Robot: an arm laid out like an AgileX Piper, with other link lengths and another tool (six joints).
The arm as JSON. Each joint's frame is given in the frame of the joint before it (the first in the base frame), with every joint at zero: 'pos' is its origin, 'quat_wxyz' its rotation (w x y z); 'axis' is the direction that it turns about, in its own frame. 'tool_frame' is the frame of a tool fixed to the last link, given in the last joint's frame.
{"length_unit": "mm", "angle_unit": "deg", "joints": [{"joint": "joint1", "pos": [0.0, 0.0, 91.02], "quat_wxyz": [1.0, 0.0, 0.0, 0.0], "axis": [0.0, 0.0, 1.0]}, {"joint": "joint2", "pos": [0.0, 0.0, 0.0], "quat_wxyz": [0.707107, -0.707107, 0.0, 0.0], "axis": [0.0, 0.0, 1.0]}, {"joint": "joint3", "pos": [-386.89, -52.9, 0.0], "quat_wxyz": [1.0, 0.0, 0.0, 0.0], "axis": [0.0, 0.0, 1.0]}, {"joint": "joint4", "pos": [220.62, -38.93, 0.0], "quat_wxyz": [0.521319, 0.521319, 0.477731, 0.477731], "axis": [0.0, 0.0, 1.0]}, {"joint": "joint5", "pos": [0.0, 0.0, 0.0], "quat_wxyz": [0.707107, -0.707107, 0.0, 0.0], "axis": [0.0, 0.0, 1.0]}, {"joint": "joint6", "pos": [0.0, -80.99, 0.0], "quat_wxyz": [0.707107, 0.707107, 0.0, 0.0], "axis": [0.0, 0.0, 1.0]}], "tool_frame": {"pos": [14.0, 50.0, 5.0], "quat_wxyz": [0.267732, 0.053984, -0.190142, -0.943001]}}
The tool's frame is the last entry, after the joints.
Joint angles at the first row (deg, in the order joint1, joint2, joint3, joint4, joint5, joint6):
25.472, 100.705, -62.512, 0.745, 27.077, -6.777
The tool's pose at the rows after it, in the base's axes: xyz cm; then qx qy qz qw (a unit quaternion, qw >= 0):
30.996, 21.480, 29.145, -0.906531, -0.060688, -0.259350, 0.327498
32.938, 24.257, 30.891, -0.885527, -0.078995, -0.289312, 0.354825
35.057, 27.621, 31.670, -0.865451, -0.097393, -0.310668, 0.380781
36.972, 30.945, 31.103, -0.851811, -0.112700, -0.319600, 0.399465
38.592, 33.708, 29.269, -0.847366, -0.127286, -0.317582, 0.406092
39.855, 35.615, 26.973, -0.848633, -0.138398, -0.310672, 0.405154
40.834, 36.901, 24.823, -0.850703, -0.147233, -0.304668, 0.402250
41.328, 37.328, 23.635, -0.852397, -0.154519, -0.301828, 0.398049
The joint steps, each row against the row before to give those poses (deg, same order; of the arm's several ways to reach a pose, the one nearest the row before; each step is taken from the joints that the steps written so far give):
1.677, 1.447, -7.003, 1.008, 0.185, -0.067
2.102, 2.726, -8.151, 1.053, 0.140, -0.094
2.337, 4.381, -8.642, 1.063, -0.159, -0.109
2.104, 5.191, -7.526, 0.857, -0.283, -0.159
1.560, 5.295, -5.764, 0.336, -0.126, -0.530
0.906, 4.526, -3.913, 0.106, -0.052, -0.708
0.502, 3.635, -2.769, 0.074, -0.204, -0.793
0.085, 1.733, -1.123, -0.062, -0.162, -0.841

